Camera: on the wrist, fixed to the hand. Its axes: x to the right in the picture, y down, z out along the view.
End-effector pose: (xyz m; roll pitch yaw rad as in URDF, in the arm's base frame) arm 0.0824 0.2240 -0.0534 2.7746 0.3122 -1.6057
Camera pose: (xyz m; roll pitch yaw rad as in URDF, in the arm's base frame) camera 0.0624 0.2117 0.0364 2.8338 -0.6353 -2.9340
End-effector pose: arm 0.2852 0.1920 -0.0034 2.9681 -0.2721 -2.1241
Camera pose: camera 0.2738 0.2428 0.0735 -2.7525 -0.4619 2.4508
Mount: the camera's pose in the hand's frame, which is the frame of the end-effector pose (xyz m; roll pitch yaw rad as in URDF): -0.0152 0.0504 -0.0765 0.0845 0.3070 1.5691
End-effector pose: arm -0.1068 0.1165 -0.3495 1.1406 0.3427 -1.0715
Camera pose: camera -0.0319 0.1683 -0.3313 0.5743 -0.7709 0.1428
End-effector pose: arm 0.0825 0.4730 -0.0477 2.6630 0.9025 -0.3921
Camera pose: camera 0.1363 0.4405 0.0207 2.1645 -0.4522 -1.2964
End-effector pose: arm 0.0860 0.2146 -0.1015 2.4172 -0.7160 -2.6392
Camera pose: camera 0.1545 0.2374 -0.0431 -2.0198 -0.7055 1.2429
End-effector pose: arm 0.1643 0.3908 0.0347 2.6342 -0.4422 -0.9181
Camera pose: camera 0.1267 0.4286 0.1108 -2.4538 -0.7182 -2.9129
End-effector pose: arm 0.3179 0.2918 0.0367 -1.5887 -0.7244 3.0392
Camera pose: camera 0.3048 0.3709 -0.0101 -1.8314 0.7876 2.5697
